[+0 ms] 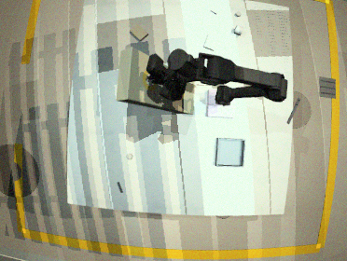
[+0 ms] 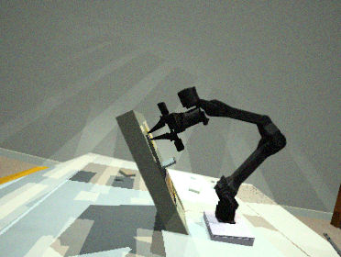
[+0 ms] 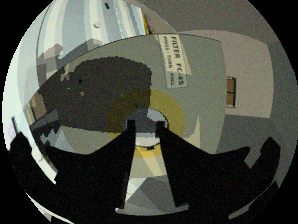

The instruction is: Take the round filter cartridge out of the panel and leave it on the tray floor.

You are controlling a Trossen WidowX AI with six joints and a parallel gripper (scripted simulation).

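The round filter cartridge is 10 mm ahead of my gripper tip and 10 mm below it. The rest, counted from my gripper tip: tray (420 mm behind, 270 mm to the left, 280 mm below).
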